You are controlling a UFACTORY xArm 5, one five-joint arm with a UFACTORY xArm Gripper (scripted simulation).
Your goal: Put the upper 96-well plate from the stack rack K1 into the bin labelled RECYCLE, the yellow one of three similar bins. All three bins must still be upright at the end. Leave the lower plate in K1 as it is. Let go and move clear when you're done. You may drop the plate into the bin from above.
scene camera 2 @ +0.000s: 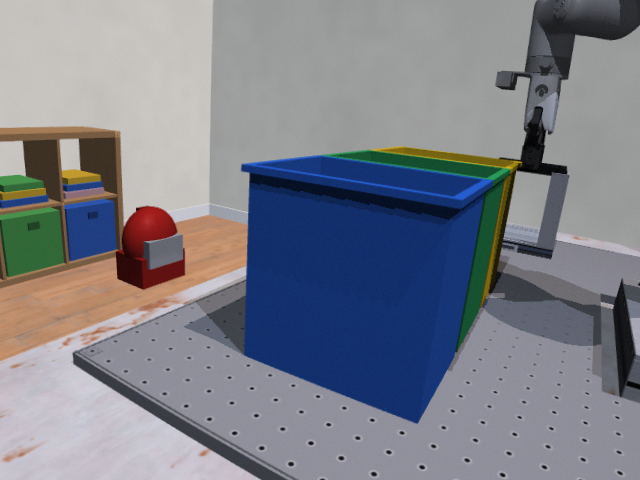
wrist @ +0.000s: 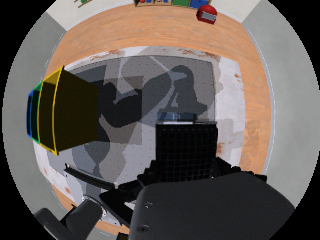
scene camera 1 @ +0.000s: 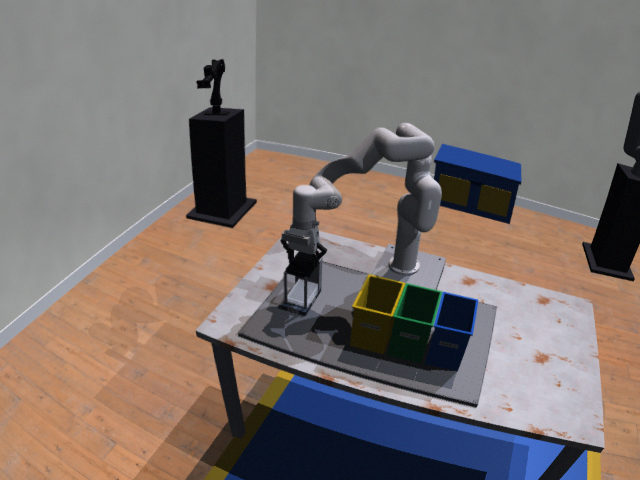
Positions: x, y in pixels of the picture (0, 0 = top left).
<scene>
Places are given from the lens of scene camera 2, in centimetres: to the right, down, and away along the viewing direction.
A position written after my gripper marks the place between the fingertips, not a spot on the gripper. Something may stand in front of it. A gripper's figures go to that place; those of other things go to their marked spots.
my gripper [scene camera 2: 530, 166]: 40, -14, 83
blue bin [scene camera 2: 359, 288]: 3, 4, 35
green bin [scene camera 2: 489, 212]: 17, -3, 46
yellow bin [scene camera 2: 508, 184]: 24, -7, 57
The marked spots on the blue bin and the yellow bin are 32 cm apart.
</scene>
